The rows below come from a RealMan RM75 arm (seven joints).
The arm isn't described. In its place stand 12 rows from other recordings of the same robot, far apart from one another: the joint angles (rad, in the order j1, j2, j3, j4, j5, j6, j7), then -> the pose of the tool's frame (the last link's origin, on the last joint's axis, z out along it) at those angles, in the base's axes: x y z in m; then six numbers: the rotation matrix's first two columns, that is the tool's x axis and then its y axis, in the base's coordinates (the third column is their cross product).
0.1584, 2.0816, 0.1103, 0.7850, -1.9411, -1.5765, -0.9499 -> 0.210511 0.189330 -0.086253 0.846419 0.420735 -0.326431 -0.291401 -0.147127 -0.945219
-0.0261, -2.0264, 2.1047, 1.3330, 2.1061, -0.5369, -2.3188 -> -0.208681 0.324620 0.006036 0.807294 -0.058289 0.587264 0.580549 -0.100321 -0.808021
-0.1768, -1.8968, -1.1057, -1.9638, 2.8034, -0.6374, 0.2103 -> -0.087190 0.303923 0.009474 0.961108 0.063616 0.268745 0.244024 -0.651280 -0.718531
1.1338, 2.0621, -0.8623, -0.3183, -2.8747, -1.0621, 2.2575 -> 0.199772 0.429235 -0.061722 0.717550 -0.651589 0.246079 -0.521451 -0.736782 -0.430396
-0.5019, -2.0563, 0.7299, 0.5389, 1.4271, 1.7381, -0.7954 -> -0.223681 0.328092 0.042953 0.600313 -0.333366 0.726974 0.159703 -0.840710 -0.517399
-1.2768, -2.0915, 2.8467, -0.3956, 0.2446, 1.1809, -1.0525 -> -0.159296 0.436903 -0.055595 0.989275 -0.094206 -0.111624 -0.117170 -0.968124 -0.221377
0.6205, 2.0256, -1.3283, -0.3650, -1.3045, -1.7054, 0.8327 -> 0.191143 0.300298 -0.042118 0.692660 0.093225 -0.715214 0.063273 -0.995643 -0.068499
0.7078, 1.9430, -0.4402, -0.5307, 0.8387, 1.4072, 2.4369 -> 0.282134 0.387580 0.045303 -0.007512 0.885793 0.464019 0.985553 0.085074 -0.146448
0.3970, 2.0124, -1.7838, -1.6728, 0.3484, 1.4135, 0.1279 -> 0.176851 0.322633 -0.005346 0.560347 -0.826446 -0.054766 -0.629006 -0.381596 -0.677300
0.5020, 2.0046, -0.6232, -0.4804, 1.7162, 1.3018, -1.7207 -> 0.290589 0.375002 0.069199 0.385500 -0.228803 -0.893890 -0.812568 -0.543181 -0.211395
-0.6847, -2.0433, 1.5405, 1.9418, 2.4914, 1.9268, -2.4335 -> -0.058545 0.293443 0.037142 0.918679 0.047054 -0.392193 -0.064562 -0.961641 -0.266607
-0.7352, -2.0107, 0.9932, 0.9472, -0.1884, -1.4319, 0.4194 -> -0.280536 0.391794 0.057426 0.323721 0.945935 -0.020299 0.692499 -0.251499 -0.676161
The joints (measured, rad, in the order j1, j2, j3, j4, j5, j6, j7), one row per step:
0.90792, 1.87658, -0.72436, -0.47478, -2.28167, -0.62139, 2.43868
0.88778, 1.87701, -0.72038, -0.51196, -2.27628, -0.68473, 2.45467
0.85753, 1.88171, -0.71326, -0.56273, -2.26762, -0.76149, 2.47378
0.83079, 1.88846, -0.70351, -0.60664, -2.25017, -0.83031, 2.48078
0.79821, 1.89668, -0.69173, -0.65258, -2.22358, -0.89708, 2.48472
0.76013, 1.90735, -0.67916, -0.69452, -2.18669, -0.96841, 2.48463
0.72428, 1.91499, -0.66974, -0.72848, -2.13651, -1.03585, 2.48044
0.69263, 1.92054, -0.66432, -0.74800, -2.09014, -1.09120, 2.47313
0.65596, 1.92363, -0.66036, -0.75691, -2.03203, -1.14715, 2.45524
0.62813, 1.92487, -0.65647, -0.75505, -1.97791, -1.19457, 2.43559
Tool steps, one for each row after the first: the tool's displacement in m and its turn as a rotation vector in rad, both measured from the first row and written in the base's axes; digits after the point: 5 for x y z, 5 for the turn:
0.00031, -0.00521, 0.00225, -0.02544, 0.03063, 0.00509
0.00199, -0.01334, 0.00464, -0.05395, 0.07017, 0.00893
0.00242, -0.02113, 0.00589, -0.07907, 0.10918, 0.01886
0.00421, -0.03035, 0.00795, -0.09743, 0.15339, 0.02895
0.00726, -0.04202, 0.00821, -0.11946, 0.20716, 0.03957
0.00874, -0.05311, 0.00917, -0.13753, 0.26527, 0.05775
0.01102, -0.06343, 0.00880, -0.15516, 0.31511, 0.07317
0.01526, -0.07546, 0.00818, -0.17178, 0.36867, 0.09193
0.01793, -0.08529, 0.00730, -0.18521, 0.41786, 0.11299

